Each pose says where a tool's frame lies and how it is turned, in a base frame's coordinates. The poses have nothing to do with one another.
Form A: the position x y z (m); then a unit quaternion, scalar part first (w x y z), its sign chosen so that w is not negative.
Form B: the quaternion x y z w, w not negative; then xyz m. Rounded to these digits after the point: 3 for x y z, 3 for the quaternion.
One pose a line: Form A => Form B
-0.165 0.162 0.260 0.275 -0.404 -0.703 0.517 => -0.404 -0.703 0.517 0.275 -0.165 0.162 0.260
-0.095 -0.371 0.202 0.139 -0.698 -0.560 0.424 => -0.698 -0.560 0.424 0.139 -0.095 -0.371 0.202
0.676 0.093 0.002 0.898 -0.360 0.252 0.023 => -0.360 0.252 0.023 0.898 0.676 0.093 0.002
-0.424 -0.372 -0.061 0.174 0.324 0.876 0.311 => 0.324 0.876 0.311 0.174 -0.424 -0.372 -0.061
